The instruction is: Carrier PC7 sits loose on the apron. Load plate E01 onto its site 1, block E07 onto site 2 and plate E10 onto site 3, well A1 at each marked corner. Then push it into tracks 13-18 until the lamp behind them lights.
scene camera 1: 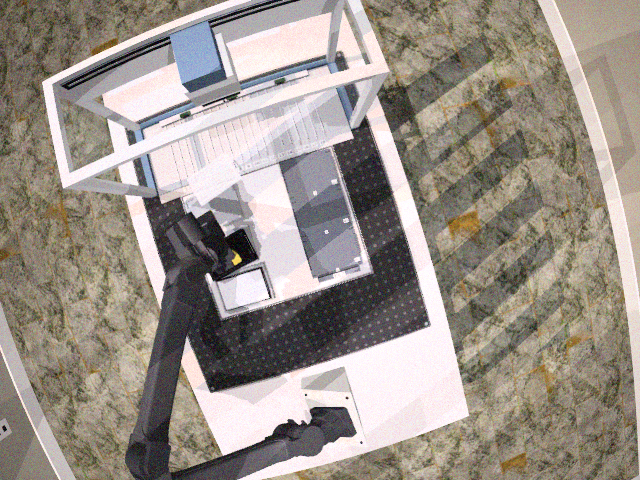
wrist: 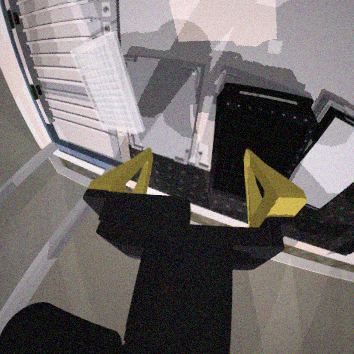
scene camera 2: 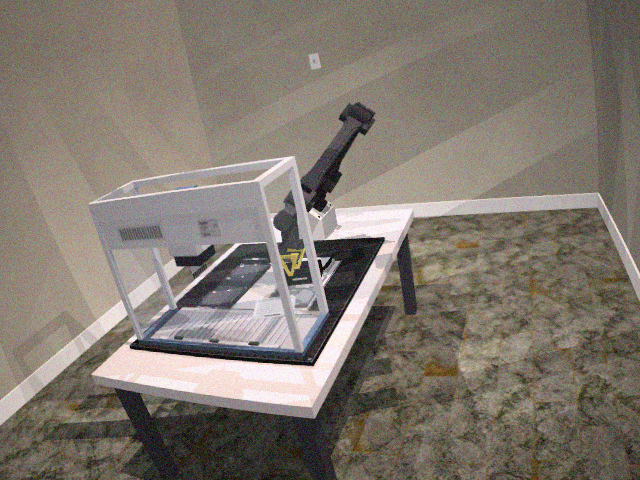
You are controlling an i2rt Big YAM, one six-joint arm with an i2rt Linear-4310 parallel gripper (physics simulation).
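Where they show: gripper, between the fingertips: [scene camera 1: 218,234] [wrist: 196,152] [scene camera 2: 294,272]; arm's base, origin of its link: [scene camera 1: 334,420].
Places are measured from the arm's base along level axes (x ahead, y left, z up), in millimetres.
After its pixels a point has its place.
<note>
My gripper [scene camera 1: 235,256] [scene camera 2: 293,260] @[z -66, x 539, y 104 mm] [wrist: 196,152] @[z -66, x 539, y 104 mm] is open and empty above the row of nests on the left side. A black block [scene camera 1: 242,246] @[z -78, x 490, y 60 mm] [wrist: 262,135] @[z -87, x 482, y 78 mm] stands at the middle nest, below and beyond the right finger in the wrist view. A white well plate [scene camera 1: 214,178] @[z -110, x 680, y 74 mm] [scene camera 2: 273,305] [wrist: 107,82] @[z -104, x 669, y 65 mm] lies askew near the front edge of the tracks. A white-topped plate with a dark border [scene camera 1: 245,289] @[z -105, x 384, y 97 mm] [wrist: 330,157] @[z -105, x 396, y 85 mm] sits in the nest nearest the arm base. The long dark grey carrier [scene camera 1: 302,206] @[z -120, x 531, y -114 mm] lies on the apron, with small white marks. Labels are unreadable.
A white-framed enclosure [scene camera 1: 382,72] @[z 348, x 678, y -310 mm] [scene camera 2: 263,206] @[z 288, x 913, y 250 mm] stands over the slotted track deck [scene camera 1: 305,124] @[z -131, x 732, y -195 mm] [scene camera 2: 206,322] [wrist: 65,65] @[z -131, x 777, y 53 mm]. A blue head unit [scene camera 1: 199,54] @[z 329, x 826, y -43 mm] hangs from its beam. A pale empty-looking nest [wrist: 170,132] @[z -119, x 588, y 129 mm] lies between the well plate and the block.
</note>
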